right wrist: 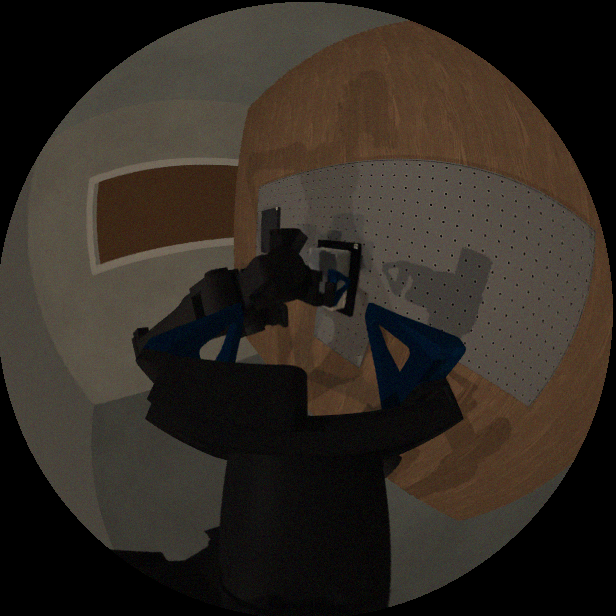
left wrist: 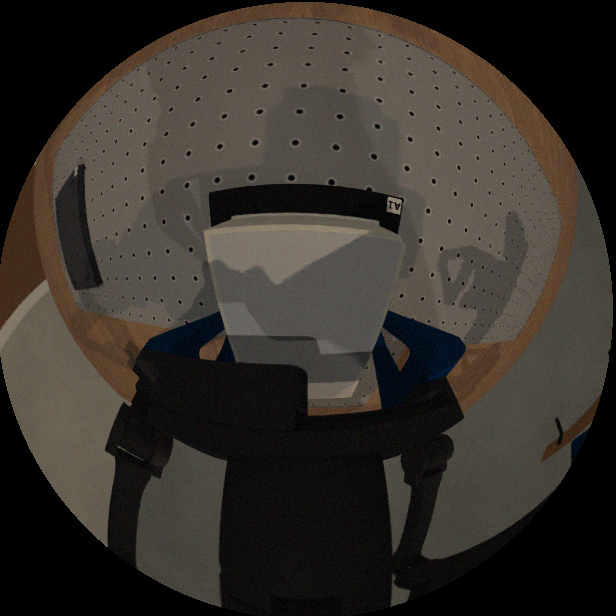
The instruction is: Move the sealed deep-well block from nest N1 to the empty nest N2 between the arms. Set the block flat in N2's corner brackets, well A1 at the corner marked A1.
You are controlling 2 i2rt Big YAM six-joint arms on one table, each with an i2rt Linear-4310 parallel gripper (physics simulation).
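In the left wrist view the sealed deep-well block [left wrist: 304, 281], pale grey with a flat top, sits in the black nest [left wrist: 287, 202]. The nest's A1 label [left wrist: 394, 205] shows at the block's far right corner. My left gripper [left wrist: 304, 350] is open, with its blue fingers on either side of the block's near end. My right gripper [right wrist: 310, 350] is open and empty, well back from the nest. In the right wrist view the left arm [right wrist: 270, 275] covers most of the nest frame [right wrist: 351, 281], and I cannot make out the block there.
A grey perforated board [left wrist: 344, 86] [right wrist: 488, 229] lies on the wooden table [left wrist: 517, 103] [right wrist: 402, 86]. Another dark nest piece [left wrist: 77, 229] [right wrist: 268, 224] stands at the board's edge. A brown panel [right wrist: 166, 212] is on the wall beyond.
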